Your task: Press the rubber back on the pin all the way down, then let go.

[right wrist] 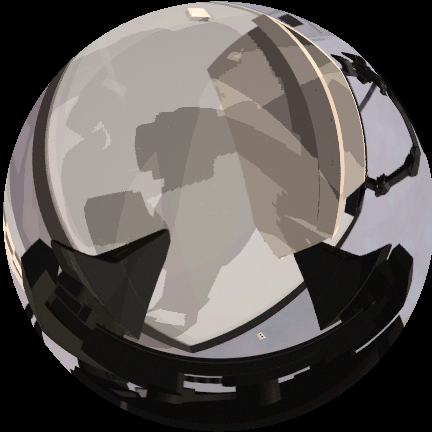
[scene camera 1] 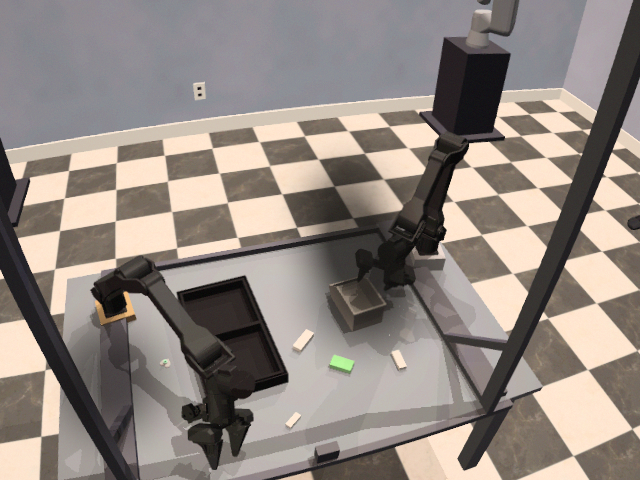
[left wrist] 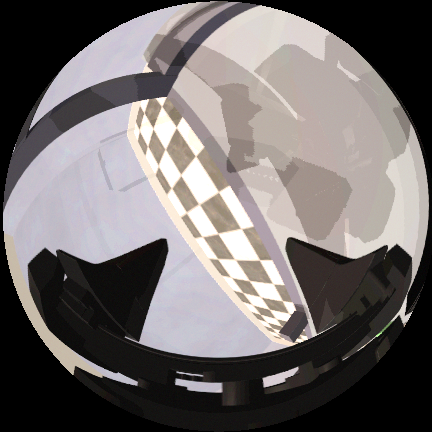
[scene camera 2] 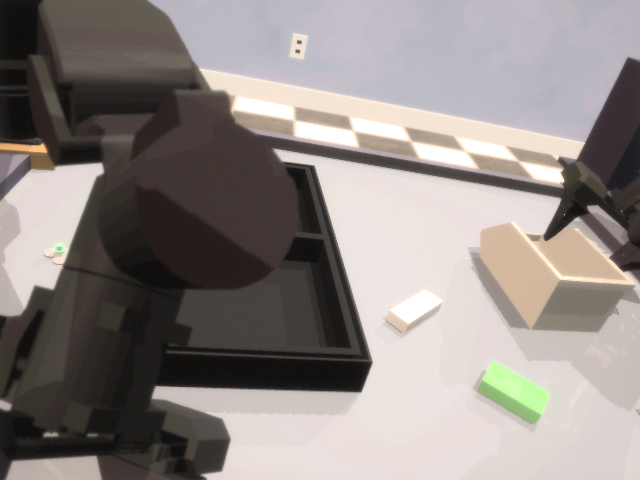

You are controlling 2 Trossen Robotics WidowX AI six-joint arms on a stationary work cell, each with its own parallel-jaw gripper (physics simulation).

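Where they show: left gripper, fingertip midpoint: (scene camera 1: pixel 225 462) (left wrist: pixel 228 244); right gripper, fingertip midpoint: (right wrist: pixel 233 237); left arm's base, origin of the base link: (right wrist: pixel 366 181) (scene camera 1: pixel 114 307) (scene camera 2: pixel 18 133); right arm's base, origin of the base link: (scene camera 1: pixel 426 248).
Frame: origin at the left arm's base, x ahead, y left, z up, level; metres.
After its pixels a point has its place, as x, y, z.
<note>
A small pale pin (scene camera 1: pixel 163 364) @[0.077, -0.236, -0.024] (scene camera 2: pixel 50 252) @[0.075, -0.231, -0.023] lies on the table left of the black tray, with the green rubber back (scene camera 1: pixel 165 361) @[0.085, -0.237, -0.013] (scene camera 2: pixel 59 248) @[0.085, -0.236, -0.014] on it. It is too small to tell how far down the back sits. My left gripper (scene camera 1: pixel 226 460) @[0.119, -0.594, 0.037] (left wrist: pixel 228 244) @[0.119, -0.594, 0.037] is open and empty near the table's front edge, well away from the pin, to its lower right in scene camera 1. My right gripper (scene camera 1: pixel 373 283) @[0.713, -0.239, -0.006] (scene camera 2: pixel 581 248) @[0.713, -0.239, -0.006] (right wrist: pixel 233 237) @[0.713, -0.239, -0.006] is open and empty beside the open box, one finger over its rim. The pin does not show in the wrist views.
The two-compartment black tray (scene camera 1: pixel 271 383) @[0.307, -0.420, -0.008] (scene camera 2: pixel 268 369) @[0.266, -0.416, 0.000] lies beneath part of the left arm. The open box (scene camera 1: pixel 369 316) @[0.629, -0.358, 0.019] (scene camera 2: pixel 516 279) @[0.586, -0.296, 0.002] stands by the right gripper. A green block (scene camera 1: pixel 341 363) @[0.494, -0.443, -0.010] (scene camera 2: pixel 513 392) @[0.490, -0.447, -0.010] and several white blocks (scene camera 1: pixel 303 340) @[0.442, -0.330, -0.011] (scene camera 2: pixel 414 311) @[0.437, -0.336, -0.011] lie on the table.
</note>
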